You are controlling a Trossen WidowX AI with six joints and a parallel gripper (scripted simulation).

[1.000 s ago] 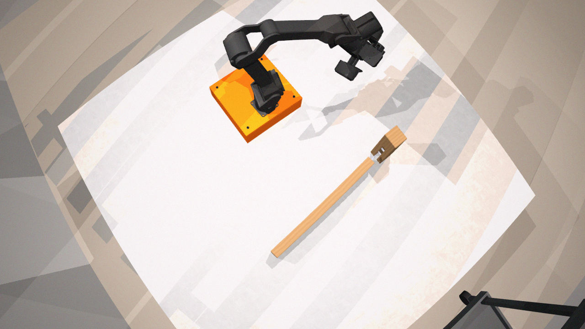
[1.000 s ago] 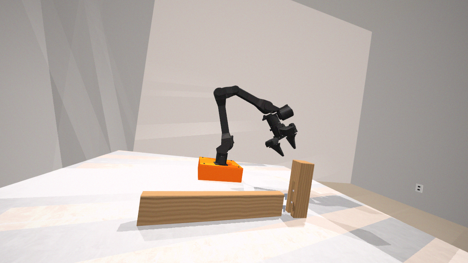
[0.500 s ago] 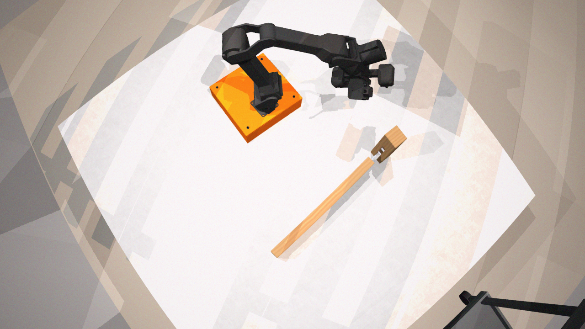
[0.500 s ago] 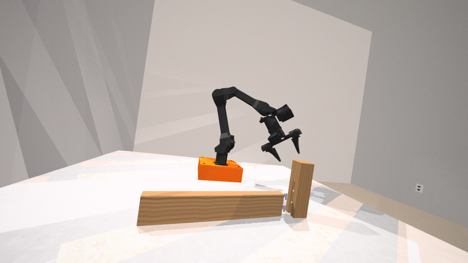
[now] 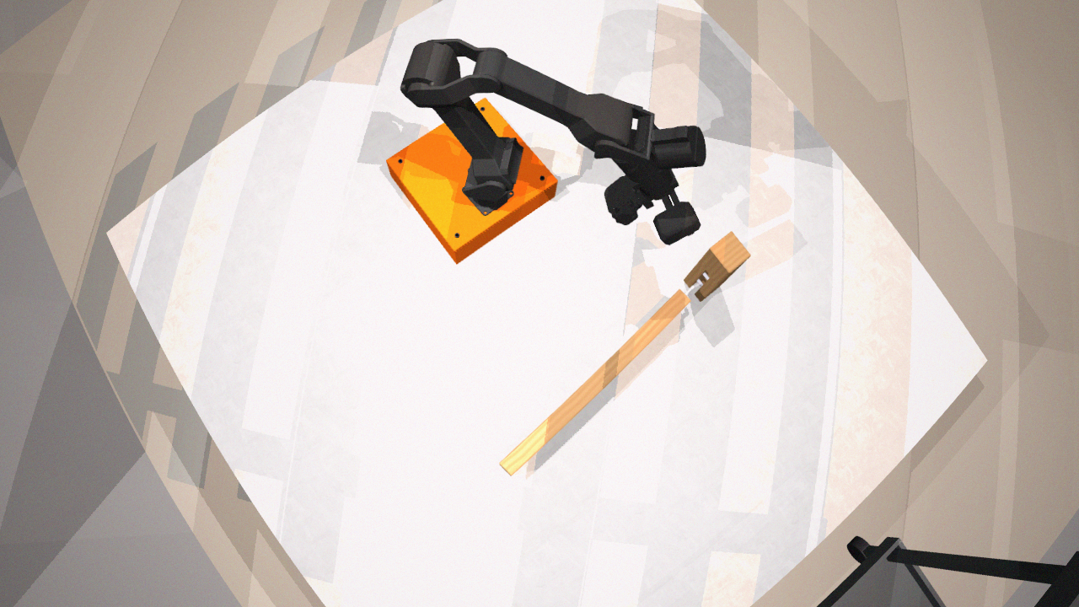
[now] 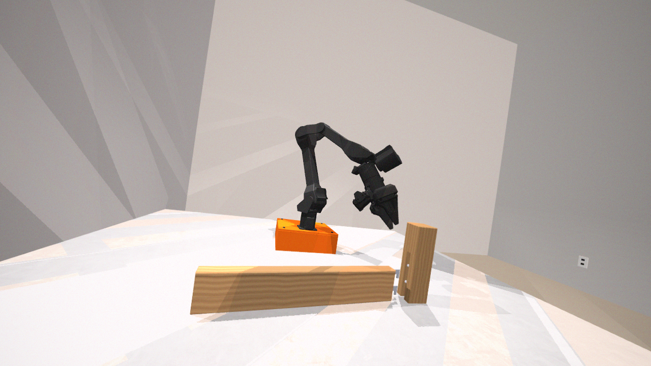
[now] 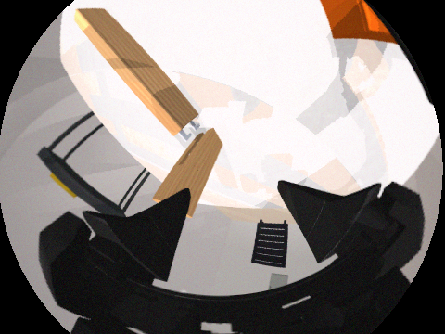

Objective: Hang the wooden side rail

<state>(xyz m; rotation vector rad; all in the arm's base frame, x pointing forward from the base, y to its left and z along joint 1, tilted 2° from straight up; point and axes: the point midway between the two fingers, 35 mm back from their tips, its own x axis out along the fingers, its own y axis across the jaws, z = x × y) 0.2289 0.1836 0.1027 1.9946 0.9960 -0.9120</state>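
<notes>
The headboard post lies 100 mm ahead of my gripper tip and 60 mm below it.
</notes>
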